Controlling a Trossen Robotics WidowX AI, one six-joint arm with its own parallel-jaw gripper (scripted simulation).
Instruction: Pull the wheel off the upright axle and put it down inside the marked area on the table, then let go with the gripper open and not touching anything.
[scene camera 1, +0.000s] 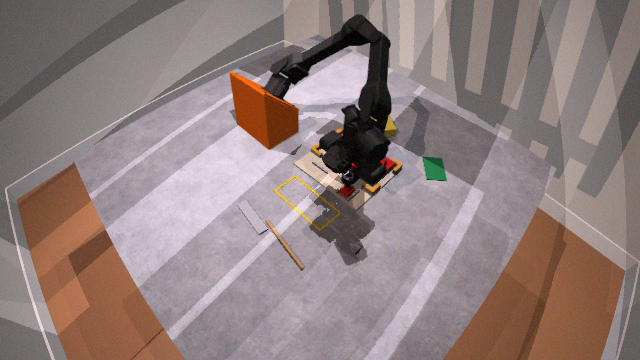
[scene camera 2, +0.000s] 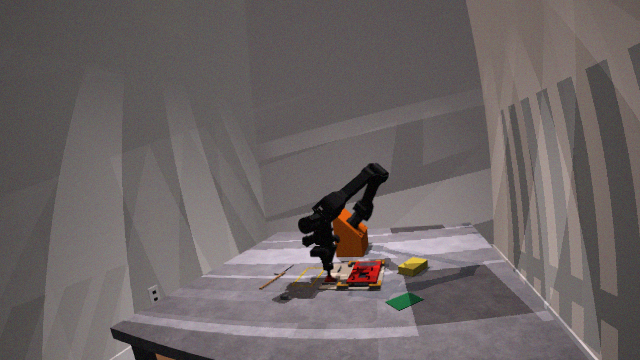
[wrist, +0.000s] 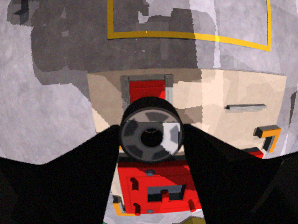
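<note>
There's a wheel (wrist: 150, 112) being carried by my gripper (scene camera 1: 349, 177), (scene camera 2: 328, 266) and (wrist: 151, 130). And there's a red fixture plate (scene camera 2: 364, 273), (wrist: 168, 185) here as well.
</note>
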